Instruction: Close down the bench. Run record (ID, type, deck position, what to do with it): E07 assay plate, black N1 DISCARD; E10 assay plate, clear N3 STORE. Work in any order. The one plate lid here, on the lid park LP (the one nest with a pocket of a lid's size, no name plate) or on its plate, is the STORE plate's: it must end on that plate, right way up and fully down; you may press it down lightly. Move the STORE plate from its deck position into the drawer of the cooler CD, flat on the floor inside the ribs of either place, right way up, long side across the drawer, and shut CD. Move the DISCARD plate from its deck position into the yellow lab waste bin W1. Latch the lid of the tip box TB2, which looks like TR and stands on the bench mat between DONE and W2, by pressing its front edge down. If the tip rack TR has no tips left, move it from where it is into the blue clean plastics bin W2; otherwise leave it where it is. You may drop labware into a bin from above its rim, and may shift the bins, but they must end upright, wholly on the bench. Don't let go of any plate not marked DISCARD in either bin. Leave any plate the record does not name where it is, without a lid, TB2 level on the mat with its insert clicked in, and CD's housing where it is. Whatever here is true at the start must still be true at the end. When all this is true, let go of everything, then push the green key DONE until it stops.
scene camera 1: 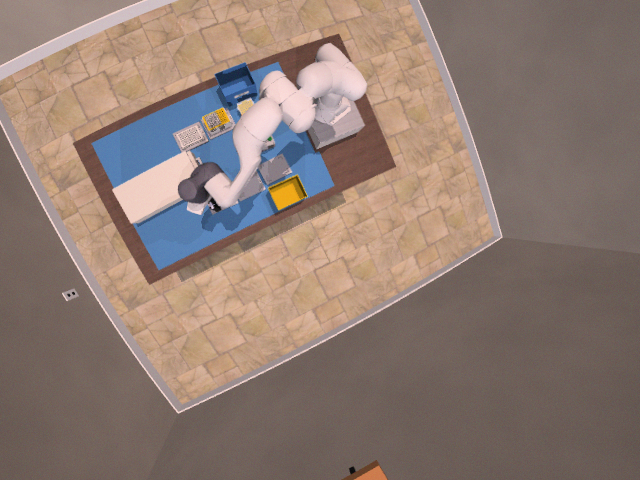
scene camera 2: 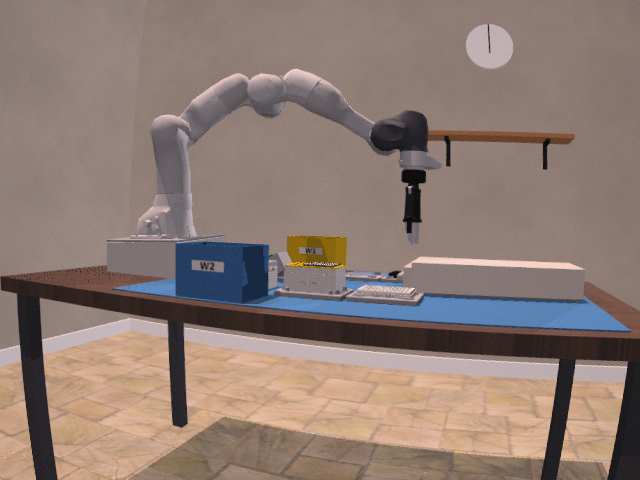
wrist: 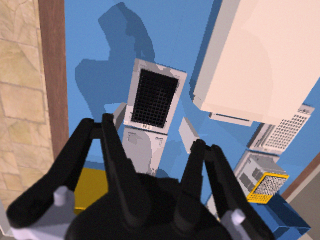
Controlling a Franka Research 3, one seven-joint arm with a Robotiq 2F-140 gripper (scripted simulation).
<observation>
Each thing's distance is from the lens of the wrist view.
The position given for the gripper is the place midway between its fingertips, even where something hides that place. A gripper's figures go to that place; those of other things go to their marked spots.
gripper [wrist: 154, 117]: 22 cm
cooler CD [wrist: 256, 63]: 30 cm
</observation>
